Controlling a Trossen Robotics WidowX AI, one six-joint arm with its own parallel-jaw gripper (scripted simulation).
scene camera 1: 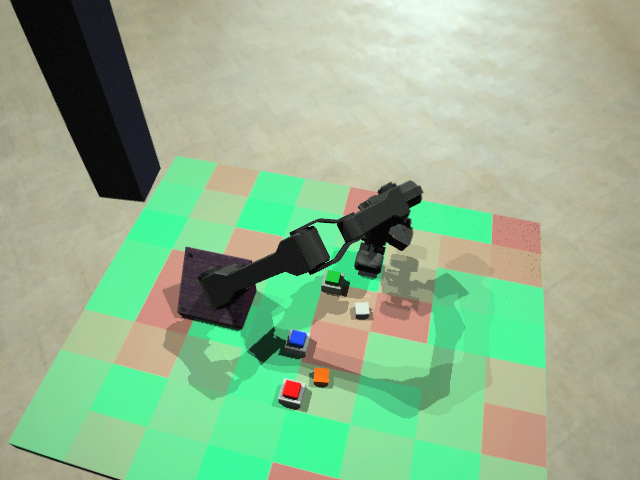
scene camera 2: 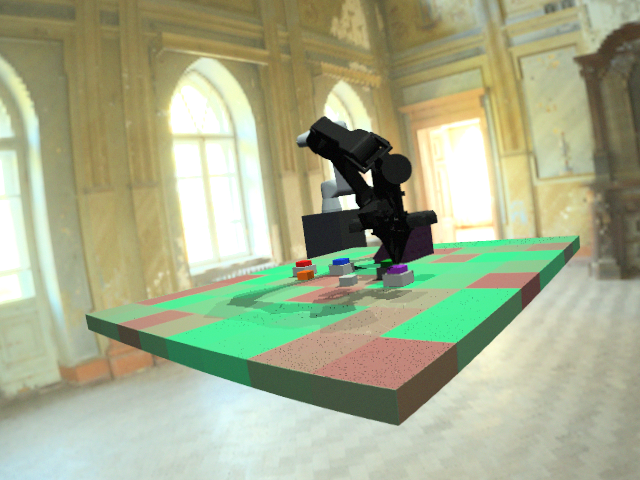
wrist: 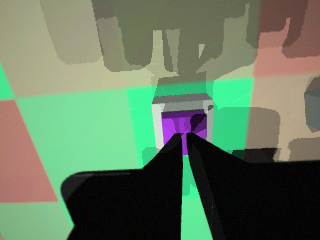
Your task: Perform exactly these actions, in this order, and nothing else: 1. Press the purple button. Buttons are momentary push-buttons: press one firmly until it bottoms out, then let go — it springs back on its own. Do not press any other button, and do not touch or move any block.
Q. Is my gripper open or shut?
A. Shut.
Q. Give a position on a purple button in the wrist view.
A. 192, 121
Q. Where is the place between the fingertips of my gripper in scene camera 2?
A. At 396, 263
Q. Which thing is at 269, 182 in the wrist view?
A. My gripper.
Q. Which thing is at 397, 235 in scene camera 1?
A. My gripper.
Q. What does my gripper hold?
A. Nothing.
